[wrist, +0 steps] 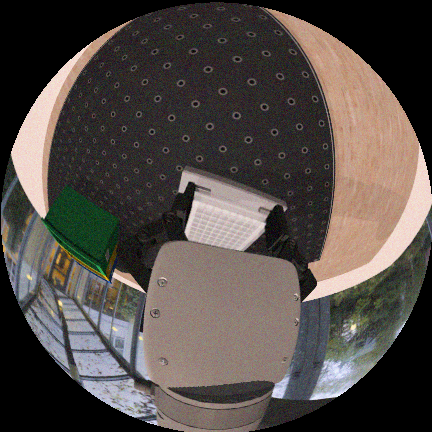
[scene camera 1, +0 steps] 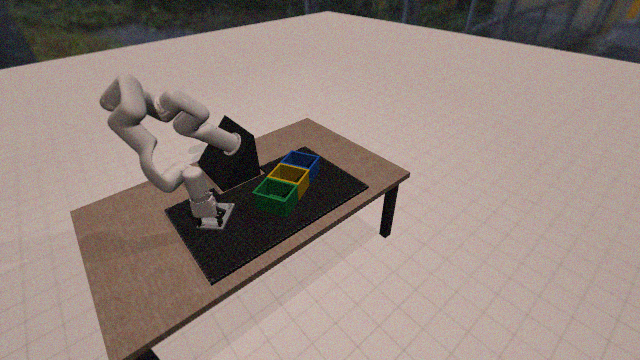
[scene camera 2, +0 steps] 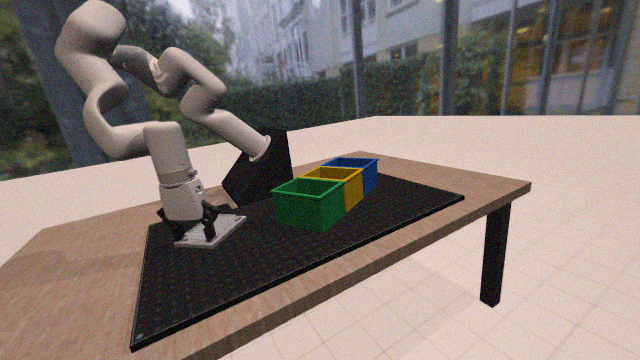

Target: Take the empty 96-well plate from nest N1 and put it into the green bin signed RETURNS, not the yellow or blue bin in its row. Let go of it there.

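Pixels of known places: gripper, between the fingertips: (wrist: pixel 233 202) (scene camera 1: pixel 210 224) (scene camera 2: pixel 196 238); arm's base, origin of its link: (scene camera 1: pixel 232 144) (scene camera 2: pixel 260 149).
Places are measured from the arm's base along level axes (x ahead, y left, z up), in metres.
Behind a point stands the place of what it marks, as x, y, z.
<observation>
The white 96-well plate (wrist: pixel 222 225) @[0.317, -0.255, -0.134] sits level in the light grey nest (scene camera 1: pixel 227 211) @[0.301, -0.187, -0.143] (scene camera 2: pixel 234 222) @[0.291, -0.178, -0.146] (wrist: pixel 232 187) near the left end of the black mat. Its wells look empty. My gripper (scene camera 1: pixel 209 222) @[0.340, -0.275, -0.142] (scene camera 2: pixel 194 236) @[0.340, -0.275, -0.142] (wrist: pixel 233 202) @[0.340, -0.275, -0.142] points down over the nest. Its two black fingers stand wide, one against each side of the plate, shut on it. The gripper body hides part of the plate in the wrist view. The green bin (scene camera 1: pixel 275 204) @[0.444, -0.004, -0.097] (scene camera 2: pixel 307 211) @[0.449, -0.001, -0.106] (wrist: pixel 82 227) @[0.399, -0.031, -0.106] stands to the right of the nest in the scene views, apart from it. No readable sign shows on it.
The yellow bin (scene camera 1: pixel 303 188) @[0.394, 0.175, -0.127] (scene camera 2: pixel 354 192) @[0.391, 0.179, -0.118] and the blue bin (scene camera 1: pixel 314 170) @[0.325, 0.289, -0.109] (scene camera 2: pixel 371 179) @[0.322, 0.293, -0.120] stand behind the green bin in one row. The black mat (scene camera 1: pixel 240 250) @[0.535, -0.225, -0.160] (scene camera 2: pixel 225 285) @[0.550, -0.228, -0.160] (wrist: pixel 215 110) @[0.429, -0.290, -0.160] lies on the wooden table (scene camera 1: pixel 130 280) @[0.406, -0.618, -0.173]. A black angular mount (scene camera 1: pixel 235 167) @[0.113, -0.046, -0.063] (scene camera 2: pixel 272 175) @[0.109, 0.003, -0.086] stands at the arm's base.
</observation>
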